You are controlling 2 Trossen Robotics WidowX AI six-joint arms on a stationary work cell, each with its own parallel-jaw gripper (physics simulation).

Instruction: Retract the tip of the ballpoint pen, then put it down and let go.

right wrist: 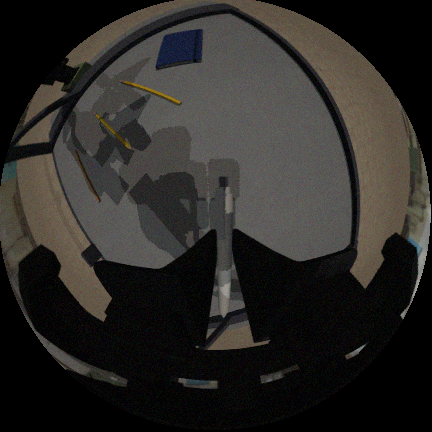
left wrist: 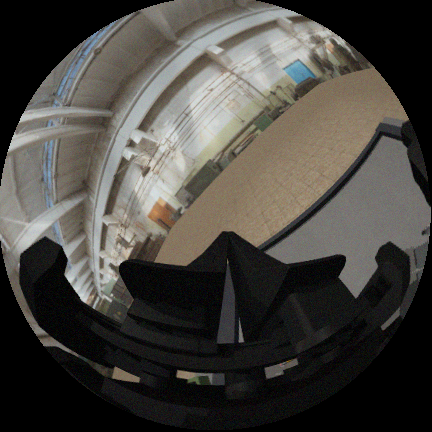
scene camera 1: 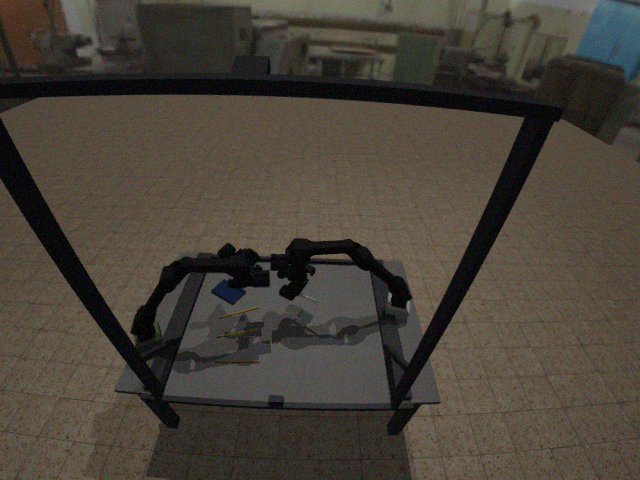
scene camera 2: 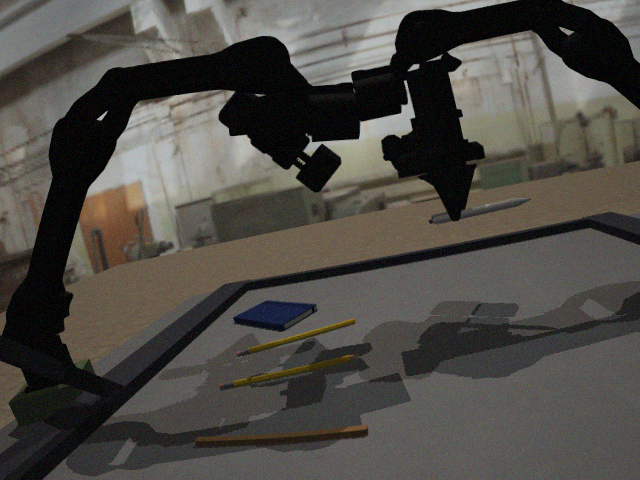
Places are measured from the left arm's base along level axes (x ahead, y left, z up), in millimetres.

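Where they show: left gripper, fingertip midpoint: (left wrist: pixel 226 236) (scene camera 1: pixel 240 249); right gripper, fingertip midpoint: (right wrist: pixel 223 234) (scene camera 1: pixel 298 294) (scene camera 2: pixel 457 219); left arm's base at its link origin: (scene camera 1: pixel 146 334); right arm's base at its link origin: (scene camera 1: pixel 398 302).
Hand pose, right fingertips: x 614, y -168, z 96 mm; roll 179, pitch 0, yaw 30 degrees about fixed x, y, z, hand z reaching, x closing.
Things, the pixels of their centre, and the offset from my right fingertips. Level surfaces: height alone.
- white ballpoint pen at the middle of its body: (right wrist: pixel 223 272) (scene camera 2: pixel 477 210) (scene camera 1: pixel 304 295) dx +15, dy -26, dz +10 mm
- blue notebook at the middle of its body: (scene camera 2: pixel 274 314) (right wrist: pixel 180 45) (scene camera 1: pixel 228 291) dx -233, dy +264, dz -130 mm
- table at its surface level: dz -136 mm
- orange-brown stick at the middle of its body: (scene camera 2: pixel 276 438) (right wrist: pixel 84 173) (scene camera 1: pixel 237 361) dx -318, dy -94, dz -132 mm
The grey and white ballpoint pen (scene camera 1: pixel 310 298) (scene camera 2: pixel 491 207) (right wrist: pixel 225 255) is held nearly level above the table. My right gripper (scene camera 2: pixel 454 218) (right wrist: pixel 223 234) is shut on its barrel. In the right wrist view, the pen's dark button end points up the picture and its white conical end points down between the fingers. Whether the writing point sticks out is too small to tell. My left gripper (left wrist: pixel 226 236) is shut and empty, its fingertips together, raised above the table to the left of the right gripper and apart from the pen.
A blue notebook (scene camera 1: pixel 228 291) (scene camera 2: pixel 275 315) (right wrist: pixel 180 48) lies on the table (scene camera 1: pixel 330 379). Two yellow pencils (scene camera 2: pixel 297 337) (scene camera 2: pixel 294 370) and an orange-brown stick (scene camera 2: pixel 281 436) lie nearer scene camera 2. Dark frame posts (scene camera 1: pixel 480 248) rise at the table's sides.
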